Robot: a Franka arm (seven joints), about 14 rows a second.
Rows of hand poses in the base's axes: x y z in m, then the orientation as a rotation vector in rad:
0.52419, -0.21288, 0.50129, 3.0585, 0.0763, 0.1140
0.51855, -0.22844, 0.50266, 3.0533, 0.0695, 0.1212
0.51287, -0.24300, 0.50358, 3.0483, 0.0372, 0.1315
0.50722, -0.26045, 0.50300, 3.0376, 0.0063, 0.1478
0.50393, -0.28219, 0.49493, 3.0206, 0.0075, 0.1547
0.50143, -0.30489, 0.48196, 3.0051, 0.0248, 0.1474
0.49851, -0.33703, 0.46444, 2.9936, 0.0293, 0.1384
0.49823, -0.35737, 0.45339, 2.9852, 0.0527, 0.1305
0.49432, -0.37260, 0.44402, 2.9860, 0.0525, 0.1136
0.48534, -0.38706, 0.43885, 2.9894, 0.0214, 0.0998
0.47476, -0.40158, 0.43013, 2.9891, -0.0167, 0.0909
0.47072, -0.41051, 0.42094, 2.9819, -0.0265, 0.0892
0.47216, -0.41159, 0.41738, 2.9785, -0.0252, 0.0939
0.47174, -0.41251, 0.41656, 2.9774, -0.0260, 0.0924
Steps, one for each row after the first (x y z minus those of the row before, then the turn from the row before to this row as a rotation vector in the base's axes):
-0.00564, -0.01556, 0.00137, -0.0048, -0.0051, -0.0043
-0.00568, -0.01456, 0.00092, -0.0041, -0.0079, -0.0209
-0.00565, -0.01745, -0.00058, -0.0092, -0.0120, -0.0201
-0.00329, -0.02174, -0.00807, -0.0167, -0.0051, 0.0003
-0.00250, -0.02270, -0.01297, -0.0163, 0.0049, 0.0104
-0.00292, -0.03214, -0.01752, -0.0120, 0.0057, 0.0021
-0.00028, -0.02034, -0.01105, -0.0092, 0.0060, 0.0149
-0.00391, -0.01523, -0.00937, -0.0001, 0.0112, -0.0010
-0.00898, -0.01446, -0.00517, 0.0032, 0.0077, -0.0213
-0.01058, -0.01452, -0.00872, 0.0002, 0.0040, -0.0258
-0.00404, -0.00893, -0.00919, -0.0070, 0.0005, -0.0068
0.00144, -0.00108, -0.00356, -0.0033, -0.0031, 0.0010
-0.00042, -0.00092, -0.00082, -0.0011, 0.0009, -0.0007

